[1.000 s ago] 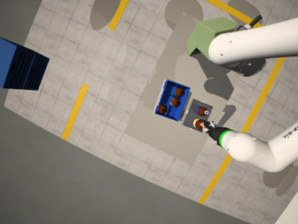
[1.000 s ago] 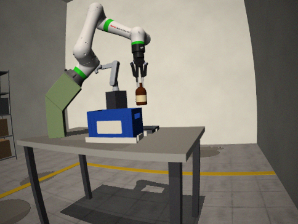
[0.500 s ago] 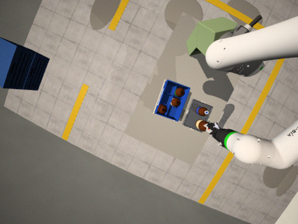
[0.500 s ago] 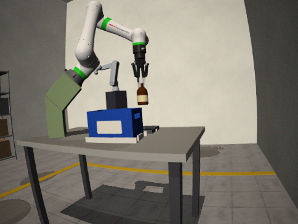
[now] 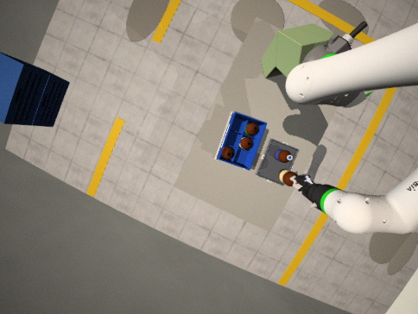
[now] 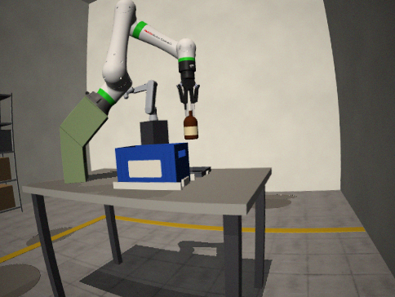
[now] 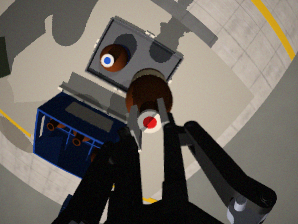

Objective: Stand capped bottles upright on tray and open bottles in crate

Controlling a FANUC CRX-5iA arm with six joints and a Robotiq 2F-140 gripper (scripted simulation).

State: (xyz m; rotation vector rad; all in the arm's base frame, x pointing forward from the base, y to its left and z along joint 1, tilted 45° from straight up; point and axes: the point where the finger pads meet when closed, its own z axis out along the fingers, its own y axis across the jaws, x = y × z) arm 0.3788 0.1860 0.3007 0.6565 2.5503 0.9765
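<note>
My hand is 100 mm past the bottle, 40 mm to the left of it and 250 mm above it. From my hand the other things lie so: crate (30 mm ahead, 290 mm to the right, 250 mm below); tray (50 mm behind, 20 mm to the right, 320 mm below).
</note>
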